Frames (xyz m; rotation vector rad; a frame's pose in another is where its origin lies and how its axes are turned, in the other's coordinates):
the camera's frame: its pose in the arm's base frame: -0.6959 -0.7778 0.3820 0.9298 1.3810 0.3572
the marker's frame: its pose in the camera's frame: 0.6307 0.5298 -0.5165 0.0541 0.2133 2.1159
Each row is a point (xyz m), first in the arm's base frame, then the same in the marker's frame.
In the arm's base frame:
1: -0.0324 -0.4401 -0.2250
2: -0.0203 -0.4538 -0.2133
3: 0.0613 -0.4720 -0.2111
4: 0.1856 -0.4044 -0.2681
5: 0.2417 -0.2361 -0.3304
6: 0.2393 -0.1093 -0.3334
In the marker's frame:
1: -0.6180 0.3500 0.9944
2: -0.6076 0.3634 1.0079
3: -0.6005 0.3684 1.0911
4: -0.6334 0.2727 1.2052
5: -0.6619 0.0892 1.2351
6: -0.6445 -0.0341 1.2107

